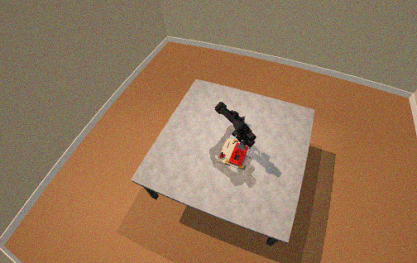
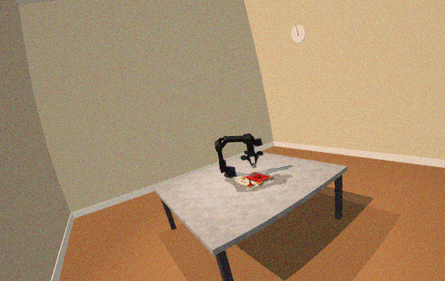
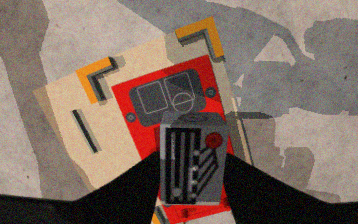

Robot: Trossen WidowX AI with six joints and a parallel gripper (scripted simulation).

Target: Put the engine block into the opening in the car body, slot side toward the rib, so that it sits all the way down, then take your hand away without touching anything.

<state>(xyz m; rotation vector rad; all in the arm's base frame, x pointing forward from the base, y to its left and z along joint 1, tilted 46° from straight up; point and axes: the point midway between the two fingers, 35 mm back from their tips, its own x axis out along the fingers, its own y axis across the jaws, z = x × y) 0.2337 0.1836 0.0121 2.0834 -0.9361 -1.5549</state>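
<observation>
My gripper tip is 11 cm above the tan base plate, 5 cm short of it and 4 cm to the left of it. The rest, counted from my gripper tip: grey engine block (1 cm below).
</observation>
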